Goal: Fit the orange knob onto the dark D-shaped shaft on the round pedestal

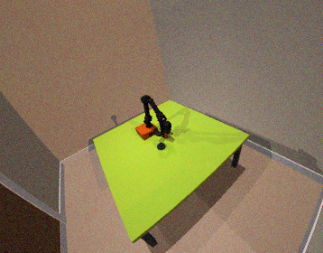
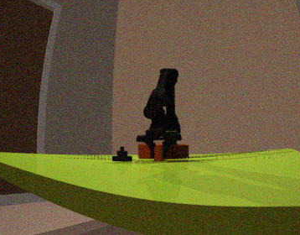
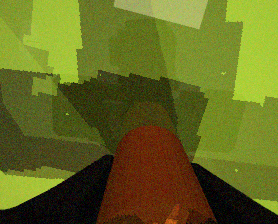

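Now: the pedestal 14 cm to the right of my gripper tip, 7 cm ahead of it and 2 cm above it. Also, from my gripper tip: orange knob: 2 cm above.
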